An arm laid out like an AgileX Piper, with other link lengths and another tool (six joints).
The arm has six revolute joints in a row. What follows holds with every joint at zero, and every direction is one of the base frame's.
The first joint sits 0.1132 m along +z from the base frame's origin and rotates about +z.
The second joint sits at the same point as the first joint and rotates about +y.
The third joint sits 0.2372 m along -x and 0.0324 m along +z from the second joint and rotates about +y.
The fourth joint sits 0.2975 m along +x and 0.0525 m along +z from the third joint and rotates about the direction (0.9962, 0, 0.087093).
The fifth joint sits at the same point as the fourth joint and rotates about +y.
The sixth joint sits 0.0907 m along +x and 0.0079 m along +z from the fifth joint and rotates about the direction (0.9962, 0, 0.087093).
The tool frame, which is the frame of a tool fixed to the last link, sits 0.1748 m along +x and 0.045 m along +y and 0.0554 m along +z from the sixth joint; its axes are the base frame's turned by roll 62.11, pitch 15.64 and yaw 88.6 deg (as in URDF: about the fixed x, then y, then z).
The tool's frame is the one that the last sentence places.
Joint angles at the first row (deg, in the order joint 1, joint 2, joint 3, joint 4, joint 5, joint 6):
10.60, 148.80, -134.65, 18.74, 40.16, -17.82
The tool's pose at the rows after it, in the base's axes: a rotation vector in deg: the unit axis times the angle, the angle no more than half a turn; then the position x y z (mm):
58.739, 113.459, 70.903, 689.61, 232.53, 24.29
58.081, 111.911, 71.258, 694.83, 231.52, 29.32
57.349, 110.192, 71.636, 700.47, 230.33, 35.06
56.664, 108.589, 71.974, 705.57, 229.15, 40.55
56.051, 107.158, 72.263, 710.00, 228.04, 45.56
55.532, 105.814, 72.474, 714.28, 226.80, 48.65
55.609, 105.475, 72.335, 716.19, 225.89, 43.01
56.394, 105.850, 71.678, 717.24, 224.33, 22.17
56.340, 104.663, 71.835, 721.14, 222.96, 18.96
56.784, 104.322, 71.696, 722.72, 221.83, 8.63
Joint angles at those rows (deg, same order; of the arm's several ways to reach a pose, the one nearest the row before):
10.60, 148.80, -134.65, 18.73, 39.82, -17.82
10.60, 148.80, -134.65, 18.74, 38.27, -17.82
10.60, 148.80, -134.65, 18.73, 36.56, -17.82
10.60, 148.80, -134.64, 18.74, 34.95, -17.82
10.60, 148.80, -134.65, 18.74, 33.52, -17.82
10.60, 148.97, -134.65, 18.73, 32.03, -17.82
10.60, 149.66, -134.64, 18.74, 31.11, -17.82
10.60, 151.61, -134.65, 18.74, 29.85, -17.82
10.60, 152.35, -134.64, 18.97, 28.13, -17.82
10.60, 153.50, -134.64, 19.19, 26.93, -17.82

